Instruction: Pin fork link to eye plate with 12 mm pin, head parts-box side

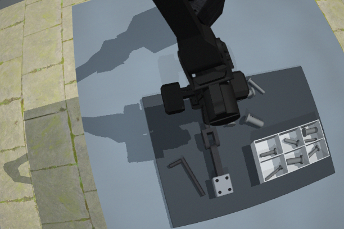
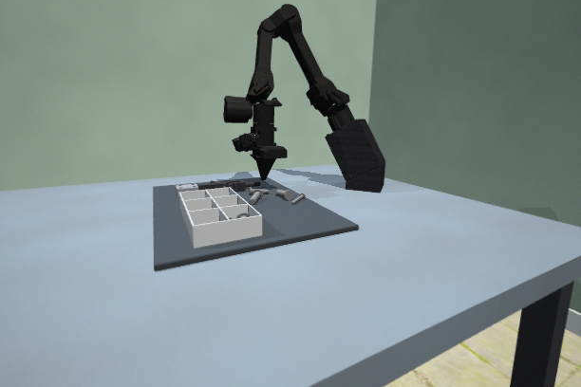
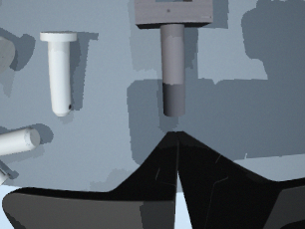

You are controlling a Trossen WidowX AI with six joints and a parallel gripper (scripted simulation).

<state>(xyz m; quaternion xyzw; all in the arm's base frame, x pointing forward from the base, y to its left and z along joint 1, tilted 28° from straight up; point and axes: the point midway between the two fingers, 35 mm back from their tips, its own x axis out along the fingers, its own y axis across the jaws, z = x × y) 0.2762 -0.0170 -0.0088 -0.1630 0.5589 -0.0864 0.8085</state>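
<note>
My hand is 30 mm short of the headed pin, 70 mm to the right of it and 50 mm above it. From my hand the other things lie so: dark L-shaped bar (140 mm ahead, 70 mm to the right, 50 mm below); then eye plate bar (120 mm ahead, 10 mm to the left, 40 mm below); then base block (200 mm ahead, 10 mm to the left, 40 mm below).
</note>
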